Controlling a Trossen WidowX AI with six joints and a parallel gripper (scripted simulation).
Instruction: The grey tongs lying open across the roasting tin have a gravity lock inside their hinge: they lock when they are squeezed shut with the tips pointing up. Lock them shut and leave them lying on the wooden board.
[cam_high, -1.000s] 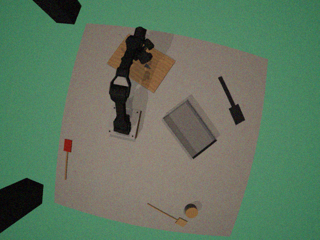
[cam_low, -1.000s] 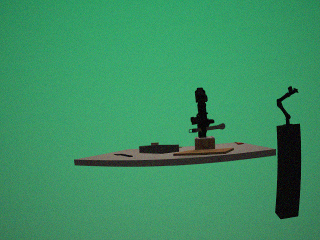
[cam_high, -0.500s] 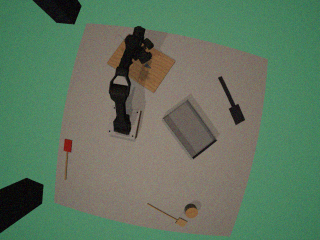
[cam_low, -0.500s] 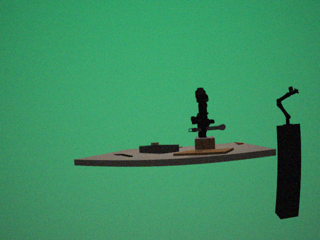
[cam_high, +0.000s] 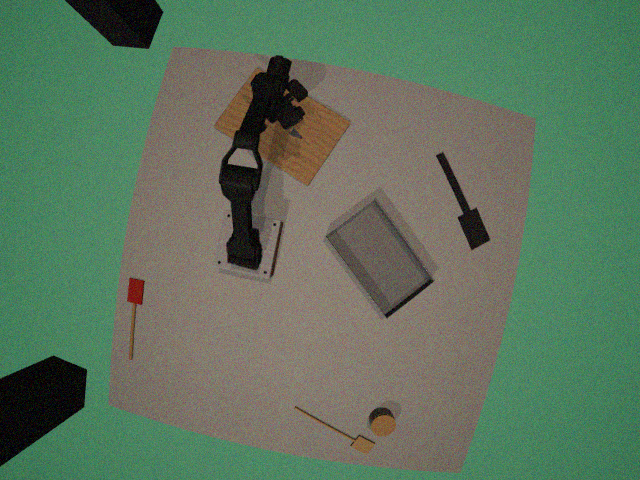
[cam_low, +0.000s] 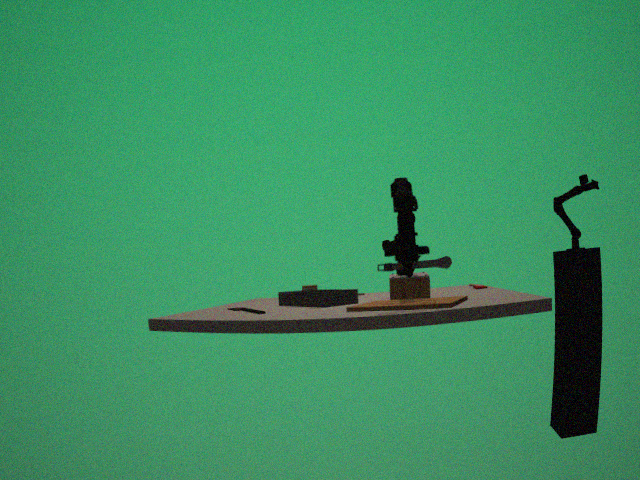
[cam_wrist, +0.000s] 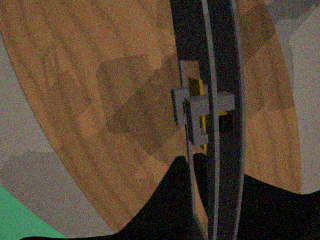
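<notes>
My gripper tip is 4 cm below the yellow mark, 3 cm short of it and 2 cm to the left of it. The rest, counted from my gripper tip: wooden board: 9 cm below; then roasting tin: 39 cm ahead, 34 cm to the right, 7 cm below; then black spatula: 62 cm ahead, 11 cm to the right, 10 cm below.
</notes>
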